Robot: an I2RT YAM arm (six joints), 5 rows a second.
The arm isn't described. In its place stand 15 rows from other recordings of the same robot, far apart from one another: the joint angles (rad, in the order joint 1, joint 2, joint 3, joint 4, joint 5, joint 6), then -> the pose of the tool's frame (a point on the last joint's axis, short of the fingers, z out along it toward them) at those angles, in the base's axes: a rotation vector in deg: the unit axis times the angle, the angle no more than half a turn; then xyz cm.
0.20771, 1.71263, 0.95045, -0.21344, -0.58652, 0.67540 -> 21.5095 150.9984 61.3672 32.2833 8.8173 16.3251
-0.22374, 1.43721, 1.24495, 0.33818, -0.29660, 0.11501 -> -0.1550 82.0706 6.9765 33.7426 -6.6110 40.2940
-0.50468, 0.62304, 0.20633, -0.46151, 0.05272, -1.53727 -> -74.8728 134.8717 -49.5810 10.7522 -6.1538 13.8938
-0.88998, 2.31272, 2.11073, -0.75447, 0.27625, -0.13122 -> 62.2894 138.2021 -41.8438 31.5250 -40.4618 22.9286
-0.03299, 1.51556, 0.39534, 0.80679, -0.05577, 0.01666 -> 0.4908 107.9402 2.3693 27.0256 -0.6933 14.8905
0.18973, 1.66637, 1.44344, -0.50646, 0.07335, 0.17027 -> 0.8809 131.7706 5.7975 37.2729 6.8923 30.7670
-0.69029, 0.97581, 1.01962, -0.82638, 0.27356, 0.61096 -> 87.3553 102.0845 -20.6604 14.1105 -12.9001 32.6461
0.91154, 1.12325, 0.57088, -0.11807, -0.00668, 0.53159 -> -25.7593 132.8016 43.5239 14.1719 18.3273 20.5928
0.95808, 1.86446, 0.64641, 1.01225, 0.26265, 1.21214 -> 26.2245 110.0277 73.9049 20.5080 27.5662 13.4867
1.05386, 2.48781, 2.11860, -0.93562, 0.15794, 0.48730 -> -43.8247 156.7065 5.9226 25.6125 43.9199 13.6287
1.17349, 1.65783, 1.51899, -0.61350, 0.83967, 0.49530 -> -17.2609 115.8845 2.4774 16.5774 32.6568 33.5207
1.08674, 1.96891, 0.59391, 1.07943, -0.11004, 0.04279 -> -59.9254 95.0001 49.7208 15.1744 29.7011 9.6347
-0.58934, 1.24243, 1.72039, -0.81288, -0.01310, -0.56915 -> 0.6176 113.5438 -43.5562 19.0057 -12.6511 49.3340
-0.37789, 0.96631, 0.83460, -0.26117, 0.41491, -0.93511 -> -17.0832 122.1860 -70.1848 19.8415 -9.4204 31.7220
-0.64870, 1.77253, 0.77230, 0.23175, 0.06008, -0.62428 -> 3.4969 140.0986 -38.7147 26.5239 -20.3775 12.2232
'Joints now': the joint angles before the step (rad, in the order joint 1, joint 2, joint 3, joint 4, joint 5, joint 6). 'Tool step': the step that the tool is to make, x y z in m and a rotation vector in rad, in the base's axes. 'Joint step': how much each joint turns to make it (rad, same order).
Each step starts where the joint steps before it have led.
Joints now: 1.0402, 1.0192, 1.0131, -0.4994, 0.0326, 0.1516
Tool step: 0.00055, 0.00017, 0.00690, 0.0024, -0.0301, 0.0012
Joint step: 0.0000, 0.0030, 0.0223, -0.0012, 0.0107, -0.0224
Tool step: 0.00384, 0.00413, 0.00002, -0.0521, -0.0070, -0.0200
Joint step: -0.0002, 0.0332, 0.0307, -0.0378, 0.0330, -0.0187
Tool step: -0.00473, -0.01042, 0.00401, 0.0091, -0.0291, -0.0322
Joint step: 0.0008, -0.0455, -0.0129, -0.0099, 0.0388, -0.0015
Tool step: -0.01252, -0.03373, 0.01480, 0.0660, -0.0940, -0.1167
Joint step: -0.0123, -0.1425, -0.0311, -0.0071, 0.1145, 0.0034
